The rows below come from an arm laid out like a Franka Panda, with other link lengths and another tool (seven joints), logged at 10 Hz.
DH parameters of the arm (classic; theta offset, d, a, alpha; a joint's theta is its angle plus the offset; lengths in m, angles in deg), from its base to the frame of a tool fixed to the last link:
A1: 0 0.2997 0 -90
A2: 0 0 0 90
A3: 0 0.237 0.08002 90
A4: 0 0 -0.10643 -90
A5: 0 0.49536 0 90
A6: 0 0 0.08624 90
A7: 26 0.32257 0.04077 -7.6
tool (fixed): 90 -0.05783 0 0
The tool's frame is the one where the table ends.
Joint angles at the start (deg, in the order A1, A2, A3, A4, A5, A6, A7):
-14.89, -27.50, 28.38, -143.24, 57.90, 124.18, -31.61
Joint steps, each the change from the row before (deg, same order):
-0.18, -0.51, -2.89, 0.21, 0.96, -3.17, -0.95
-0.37, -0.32, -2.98, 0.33, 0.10, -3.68, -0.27
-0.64, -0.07, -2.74, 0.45, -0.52, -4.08, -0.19
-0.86, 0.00, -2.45, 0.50, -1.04, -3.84, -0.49
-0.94, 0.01, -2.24, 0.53, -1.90, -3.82, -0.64
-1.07, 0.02, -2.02, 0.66, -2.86, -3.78, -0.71
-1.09, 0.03, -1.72, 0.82, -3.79, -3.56, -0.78
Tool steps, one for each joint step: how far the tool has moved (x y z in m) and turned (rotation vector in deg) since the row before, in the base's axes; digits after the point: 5 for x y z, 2 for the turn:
0.00136, -0.01545, 0.01344, 2.80, 0.73, -0.41
-0.00104, -0.01817, 0.01138, 2.51, 1.37, -0.38
-0.00404, -0.01861, 0.00841, 2.13, 1.73, 0.12
-0.00499, -0.02006, 0.00698, 1.48, 1.37, 0.45
-0.00770, -0.02108, 0.00458, 0.63, 1.32, 0.98
-0.01015, -0.02309, 0.00258, -0.33, 1.35, 1.39
-0.01222, -0.02428, 0.00063, -1.39, 1.39, 1.78

